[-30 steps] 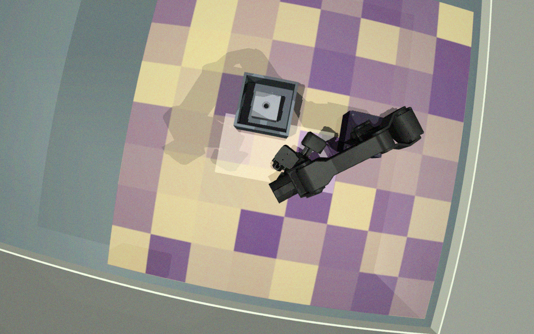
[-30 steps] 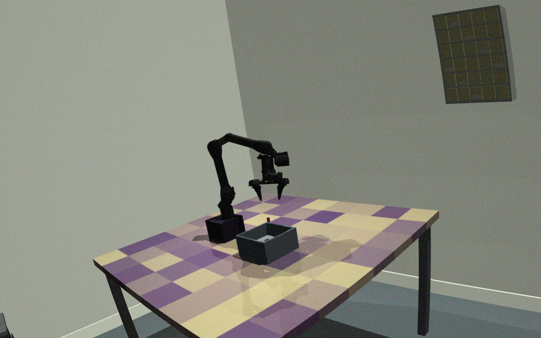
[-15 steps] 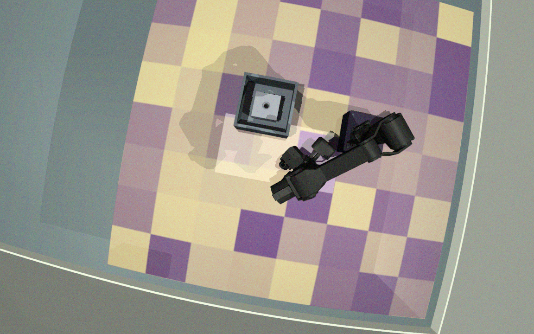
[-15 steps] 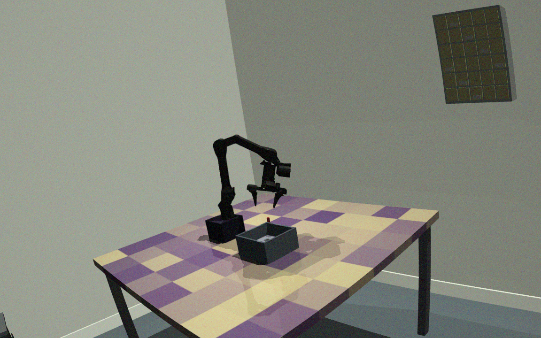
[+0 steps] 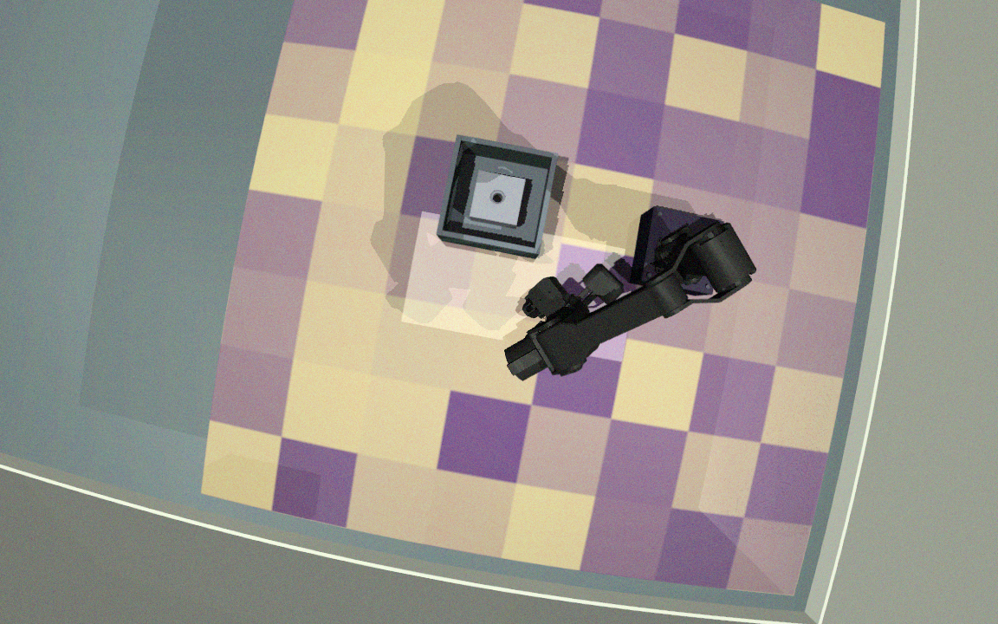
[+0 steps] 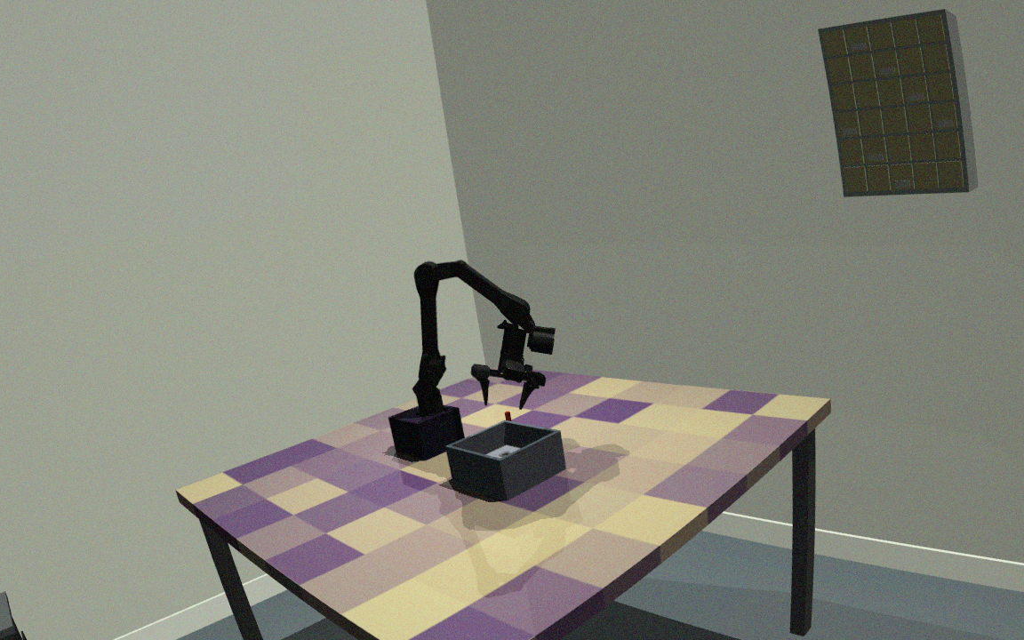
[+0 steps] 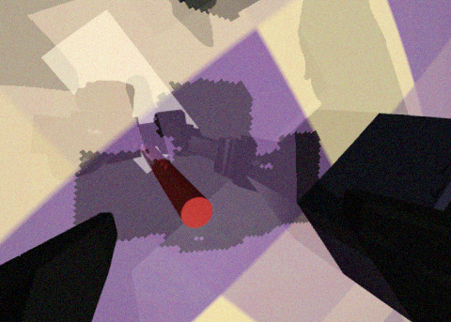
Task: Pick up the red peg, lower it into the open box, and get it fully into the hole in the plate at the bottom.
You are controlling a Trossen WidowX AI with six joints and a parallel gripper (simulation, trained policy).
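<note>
The red peg is 1 cm to the left of my gripper tip and 6 cm below it. The rest, counted from my gripper tip: pale plate 16 cm ahead, 18 cm to the right, 5 cm below; then dark grey box 16 cm ahead, 18 cm to the right, 7 cm below.
</note>
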